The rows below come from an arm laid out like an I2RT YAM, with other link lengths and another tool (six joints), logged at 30 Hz.
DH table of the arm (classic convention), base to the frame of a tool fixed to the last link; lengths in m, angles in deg. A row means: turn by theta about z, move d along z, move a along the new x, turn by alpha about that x. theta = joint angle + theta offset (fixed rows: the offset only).
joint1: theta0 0  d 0.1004  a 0.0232  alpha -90
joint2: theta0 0  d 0  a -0.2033  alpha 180
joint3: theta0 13.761  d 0  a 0.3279  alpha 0
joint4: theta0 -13.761  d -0.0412  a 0.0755  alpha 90
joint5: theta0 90  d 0.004  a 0  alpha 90
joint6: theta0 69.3  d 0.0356  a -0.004  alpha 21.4
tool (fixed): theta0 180  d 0.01  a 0  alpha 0
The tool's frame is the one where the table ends.
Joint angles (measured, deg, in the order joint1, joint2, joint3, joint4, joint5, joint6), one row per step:
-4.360 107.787 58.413 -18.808 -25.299 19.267
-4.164 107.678 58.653 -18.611 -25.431 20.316
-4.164 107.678 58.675 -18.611 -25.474 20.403
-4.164 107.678 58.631 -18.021 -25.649 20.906
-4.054 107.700 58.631 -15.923 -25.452 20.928
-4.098 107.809 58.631 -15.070 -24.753 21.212
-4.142 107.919 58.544 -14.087 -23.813 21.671
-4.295 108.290 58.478 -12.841 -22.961 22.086
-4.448 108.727 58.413 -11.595 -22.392 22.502
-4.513 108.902 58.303 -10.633 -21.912 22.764
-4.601 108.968 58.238 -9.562 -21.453 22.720
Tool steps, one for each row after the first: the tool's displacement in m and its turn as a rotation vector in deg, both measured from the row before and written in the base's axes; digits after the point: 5 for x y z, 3 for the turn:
0.00167 0.00127 0.00215 0.470 -0.132 -0.633
0.00011 0.00002 0.00013 0.071 0.010 -0.056
0.00085 0.00004 0.00025 0.312 -0.353 -0.351
0.00384 0.00035 0.00155 -0.320 -2.049 0.012
0.00144 -0.00095 -0.00016 -0.564 -0.585 -0.576
0.00122 -0.00113 -0.00057 -0.701 -0.548 -0.834
0.00137 -0.00185 -0.00189 -0.633 -0.599 -0.879
0.00120 -0.00164 -0.00224 -0.369 -0.557 -0.757
0.00088 -0.00091 -0.00096 -0.351 -0.552 -0.507
0.00152 -0.00110 0.00018 -0.495 -0.920 -0.277

